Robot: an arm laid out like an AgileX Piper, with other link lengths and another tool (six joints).
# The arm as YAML. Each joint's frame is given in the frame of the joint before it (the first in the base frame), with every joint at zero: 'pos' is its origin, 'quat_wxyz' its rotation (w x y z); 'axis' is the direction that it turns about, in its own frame. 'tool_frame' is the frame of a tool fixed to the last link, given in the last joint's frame.
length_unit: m
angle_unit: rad
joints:
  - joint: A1
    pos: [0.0, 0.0, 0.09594]
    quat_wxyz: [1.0, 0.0, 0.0, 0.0]
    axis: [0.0, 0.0, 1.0]
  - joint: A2
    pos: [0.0, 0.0, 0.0]
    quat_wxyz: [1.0, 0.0, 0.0, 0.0]
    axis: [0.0, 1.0, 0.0]
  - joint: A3
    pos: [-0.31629, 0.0, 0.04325]
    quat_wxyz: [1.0, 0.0, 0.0, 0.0]
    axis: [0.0, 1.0, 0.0]
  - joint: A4
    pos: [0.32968, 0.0, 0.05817]
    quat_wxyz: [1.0, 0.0, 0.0, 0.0]
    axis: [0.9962, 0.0, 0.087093]
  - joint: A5
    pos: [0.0, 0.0, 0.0]
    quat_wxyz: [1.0, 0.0, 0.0, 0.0]
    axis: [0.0, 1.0, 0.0]
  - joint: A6
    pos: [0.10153, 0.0, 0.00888]
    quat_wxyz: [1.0, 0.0, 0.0, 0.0]
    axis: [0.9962, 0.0, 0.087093]
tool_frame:
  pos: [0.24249, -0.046, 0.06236]
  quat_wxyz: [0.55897, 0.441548, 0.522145, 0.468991]
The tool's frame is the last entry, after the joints.
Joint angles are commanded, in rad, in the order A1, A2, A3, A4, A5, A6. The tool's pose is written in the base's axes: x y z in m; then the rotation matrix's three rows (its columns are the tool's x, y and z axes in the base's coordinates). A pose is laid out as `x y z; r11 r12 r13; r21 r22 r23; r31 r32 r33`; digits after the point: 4 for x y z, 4 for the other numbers.
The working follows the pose.
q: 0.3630, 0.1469, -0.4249, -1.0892, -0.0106, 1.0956
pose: 0.3008 0.0683 0.4957; -0.3029 -0.3733 0.8769; 0.9401 0.0337 0.3391; -0.1561 0.9271 0.3408
Where each joint sits with the arm in this pose, in the base's axes (m; each line is computed from the numbers above, not from the rounded line before):
A1: 0.0000 0.0000 0.0959
A2: 0.0000 0.0000 0.0959
A3: -0.2866 -0.1089 0.1850
A4: -0.0051 -0.0020 0.3314
A5: -0.0051 -0.0020 0.3314
A6: 0.0833 0.0327 0.3683
the tool: 0.3008 0.0683 0.4957

